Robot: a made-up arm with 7 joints.
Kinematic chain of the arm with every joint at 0, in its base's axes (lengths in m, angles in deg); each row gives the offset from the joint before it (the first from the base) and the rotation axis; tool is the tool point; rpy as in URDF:
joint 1: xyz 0 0 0.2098 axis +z
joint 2: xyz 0 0 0 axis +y
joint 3: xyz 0 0 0.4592 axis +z
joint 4: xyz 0.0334 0 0 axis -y
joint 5: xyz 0.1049 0 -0.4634 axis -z
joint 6: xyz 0 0 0 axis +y
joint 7: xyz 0.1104 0 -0.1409 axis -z
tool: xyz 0 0 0 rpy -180 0 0
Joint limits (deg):
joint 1: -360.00..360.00
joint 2: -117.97..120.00
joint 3: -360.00..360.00
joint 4: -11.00..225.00
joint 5: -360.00..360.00
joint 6: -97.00..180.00
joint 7: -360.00..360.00
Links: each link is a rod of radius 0.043 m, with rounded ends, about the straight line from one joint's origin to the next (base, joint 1, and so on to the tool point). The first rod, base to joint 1, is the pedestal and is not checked.
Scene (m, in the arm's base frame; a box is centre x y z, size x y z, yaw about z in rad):
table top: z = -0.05
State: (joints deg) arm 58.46 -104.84 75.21 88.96 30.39 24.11 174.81
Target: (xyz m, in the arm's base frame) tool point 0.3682 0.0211 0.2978
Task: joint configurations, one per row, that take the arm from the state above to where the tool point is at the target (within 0.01 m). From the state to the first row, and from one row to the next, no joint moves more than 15 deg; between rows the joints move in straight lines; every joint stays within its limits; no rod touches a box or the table.
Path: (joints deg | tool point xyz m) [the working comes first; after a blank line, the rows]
Joints at the target: -9.24 -29.89 16.57 18.27 37.22 24.79 174.81
Straight joint move there: clear.

1: 47.18 -92.35 65.44 77.18 31.53 24.22 174.81 | -0.7689 0.0746 0.4964
2: 35.89 -79.86 55.66 65.40 32.67 24.34 174.81 | -0.5173 0.2940 0.6579
3: 24.61 -67.36 45.89 53.62 33.81 24.45 174.81 | -0.1848 0.3946 0.7044
4: 13.33 -54.87 36.12 41.83 34.95 24.56 174.81 | 0.1289 0.3513 0.6371
5: 2.04 -42.38 26.34 30.05 36.08 24.68 174.81 | 0.3296 0.1996 0.4853
6: -9.24 -29.89 16.57 18.27 37.22 24.79 174.81 | 0.3682 0.0211 0.2978

